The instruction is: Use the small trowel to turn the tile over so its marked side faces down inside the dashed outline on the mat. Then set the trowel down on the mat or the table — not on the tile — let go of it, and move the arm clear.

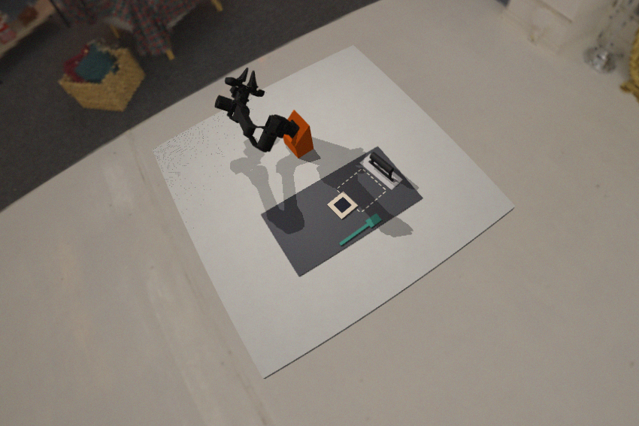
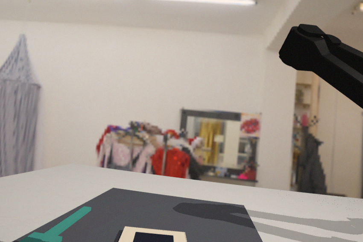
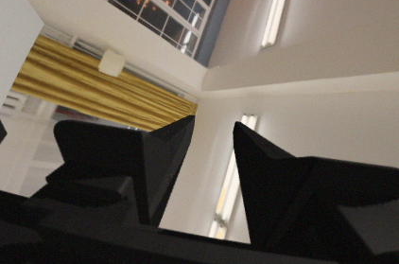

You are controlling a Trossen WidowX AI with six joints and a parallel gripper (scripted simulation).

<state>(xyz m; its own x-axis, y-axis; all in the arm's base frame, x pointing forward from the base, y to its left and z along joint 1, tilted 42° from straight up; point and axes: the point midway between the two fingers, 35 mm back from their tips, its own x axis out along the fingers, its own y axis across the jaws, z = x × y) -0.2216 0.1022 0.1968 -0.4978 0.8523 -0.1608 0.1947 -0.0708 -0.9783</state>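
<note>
Now: the tan square tile 630 mm ahead of my gripper tip, 10 mm to the left of it and 360 mm below it. Also, from my gripper tip: teal trowel (780 mm ahead, 20 mm to the left, 360 mm below); dark mat (640 mm ahead, 10 mm to the left, 380 mm below).
</note>
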